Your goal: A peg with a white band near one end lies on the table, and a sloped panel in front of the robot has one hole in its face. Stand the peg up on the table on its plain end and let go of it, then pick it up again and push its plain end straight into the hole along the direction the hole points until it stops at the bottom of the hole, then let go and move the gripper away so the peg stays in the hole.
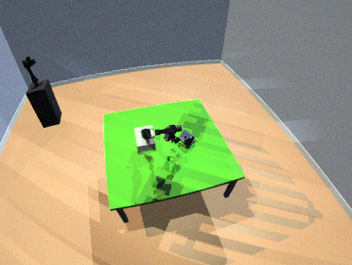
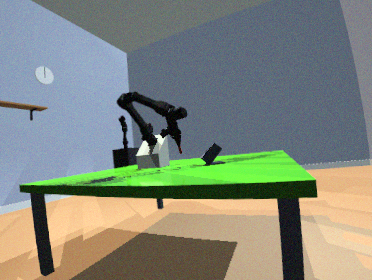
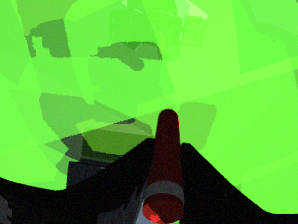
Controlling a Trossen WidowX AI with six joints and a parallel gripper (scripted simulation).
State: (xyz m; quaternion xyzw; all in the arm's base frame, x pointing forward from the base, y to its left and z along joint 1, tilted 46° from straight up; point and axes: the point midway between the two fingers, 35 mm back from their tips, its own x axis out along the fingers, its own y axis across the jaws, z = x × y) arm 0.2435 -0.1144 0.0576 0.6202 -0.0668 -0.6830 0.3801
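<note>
Right now my gripper tip is 18 cm short of the sloped panel, 4 cm to the right of it and 6 cm above it. Round my gripper tip: red peg (2 cm above).
</note>
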